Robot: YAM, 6 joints.
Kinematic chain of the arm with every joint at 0, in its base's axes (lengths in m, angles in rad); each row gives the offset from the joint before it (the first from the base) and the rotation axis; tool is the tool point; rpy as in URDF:
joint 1: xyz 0 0 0.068 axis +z
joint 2: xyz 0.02 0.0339 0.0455 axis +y
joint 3: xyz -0.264 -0.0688 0 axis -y
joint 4: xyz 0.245 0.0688 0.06 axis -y
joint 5: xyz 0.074 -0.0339 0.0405 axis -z
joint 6: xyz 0.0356 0 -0.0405 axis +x
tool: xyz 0 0 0 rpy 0 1.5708 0
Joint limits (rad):
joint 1: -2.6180..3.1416
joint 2: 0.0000..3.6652
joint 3: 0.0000..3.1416
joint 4: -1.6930..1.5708
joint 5: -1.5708..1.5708
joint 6: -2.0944..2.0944
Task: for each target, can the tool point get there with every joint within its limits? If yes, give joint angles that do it. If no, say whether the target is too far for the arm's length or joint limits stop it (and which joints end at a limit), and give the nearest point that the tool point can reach.
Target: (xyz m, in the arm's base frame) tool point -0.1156 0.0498 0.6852
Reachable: yes | joints -0.5373 0.9524 2.3112 0.0659 0.4795 0.9273
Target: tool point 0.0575 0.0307 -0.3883
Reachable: no: joint limits stop it (at a limit: joint 2) | nearest point 0.0775 0.0414 -0.3426 | short by 0.051 m
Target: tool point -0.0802 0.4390 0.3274
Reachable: yes | joints 1.7067 1.9413 1.8331 -0.5755 -0.5964 -0.3056
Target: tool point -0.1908 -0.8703 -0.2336
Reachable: no: too far | nearest point -0.1288 -0.5874 -0.1182 | short by 0.312 m
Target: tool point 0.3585 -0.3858 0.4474
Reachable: yes | joints -0.8754 2.4532 2.8022 -0.0744 -0.9094 -0.8405
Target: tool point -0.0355 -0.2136 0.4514
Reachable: yes | joints -1.5920 1.0959 1.3314 -0.3715 1.0530 0.1346
